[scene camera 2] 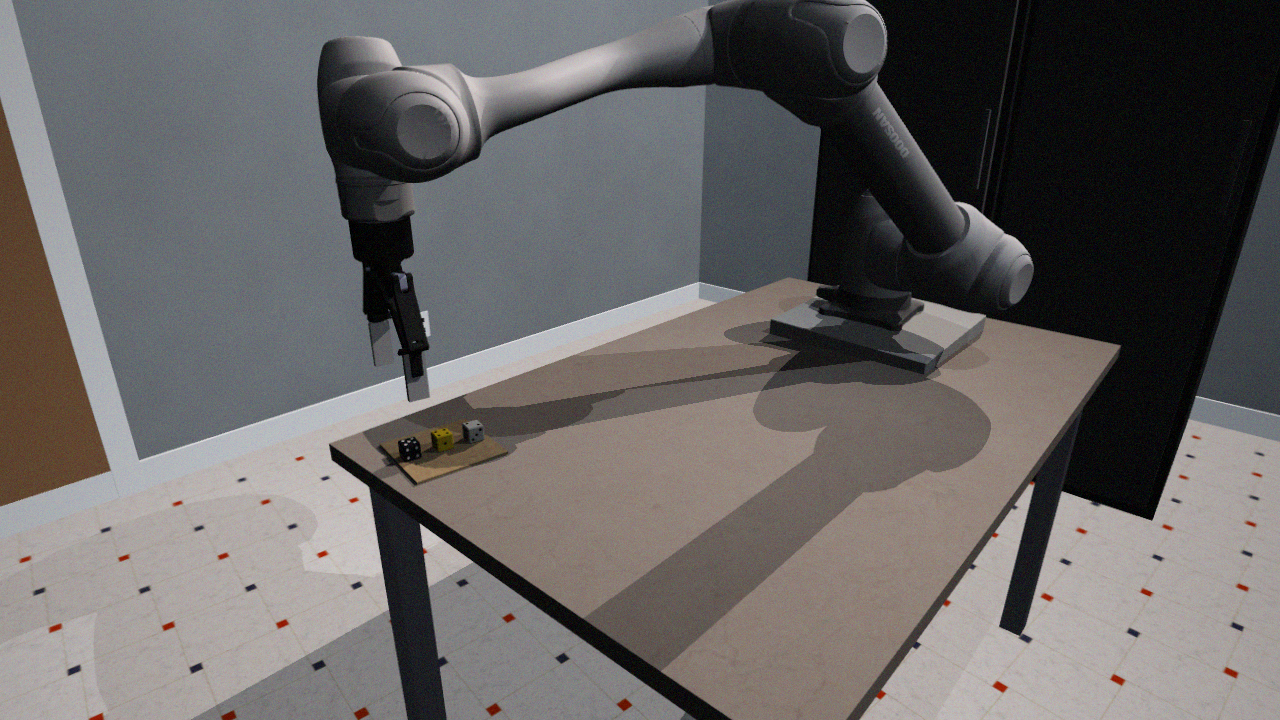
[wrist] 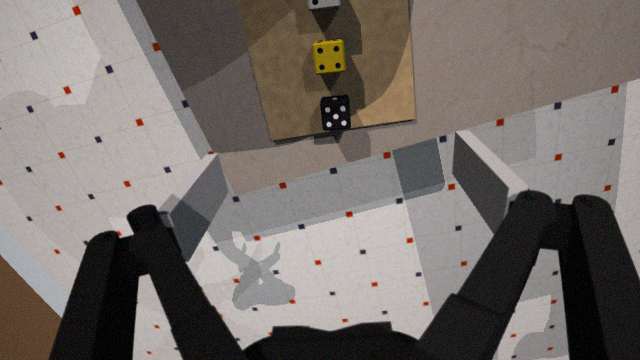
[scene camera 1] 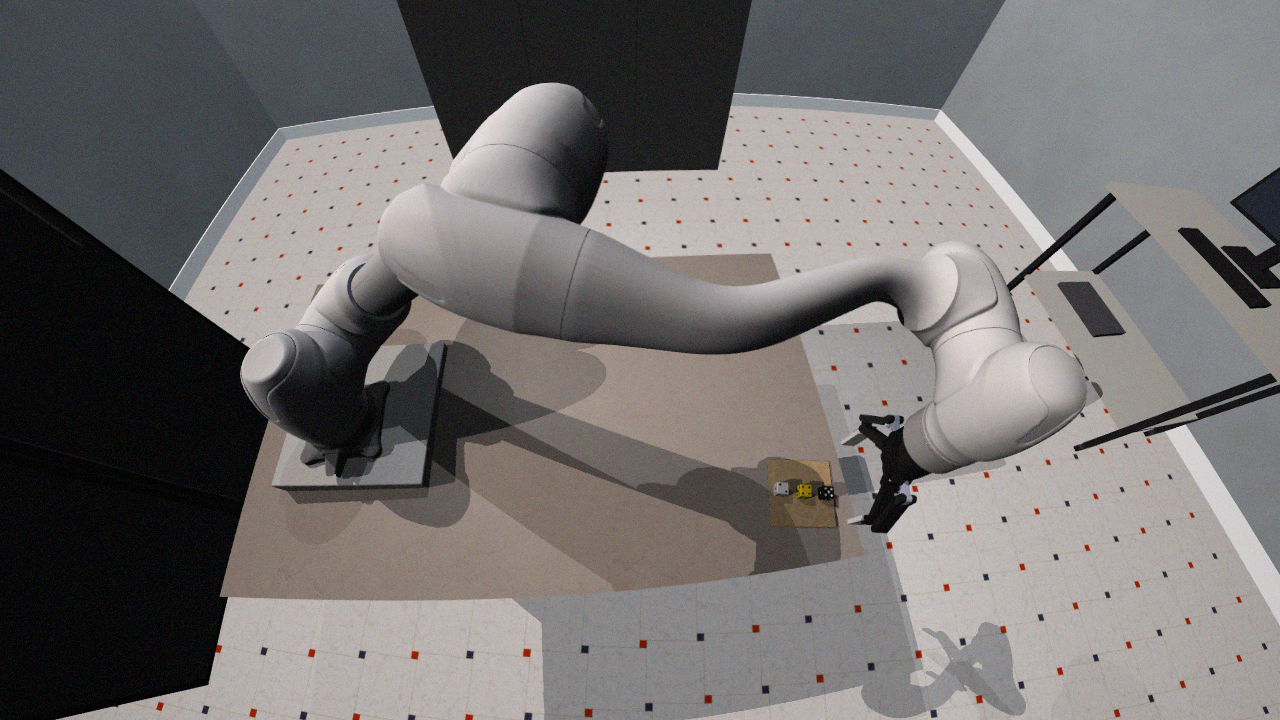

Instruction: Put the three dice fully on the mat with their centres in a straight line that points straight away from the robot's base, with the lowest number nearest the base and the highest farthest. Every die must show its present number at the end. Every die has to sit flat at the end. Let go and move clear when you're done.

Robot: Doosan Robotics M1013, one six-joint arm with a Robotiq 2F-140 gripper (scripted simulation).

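Observation:
A black die and a yellow die are visible, as is my gripper. The gripper also appears in scene camera 1 and the wrist view.

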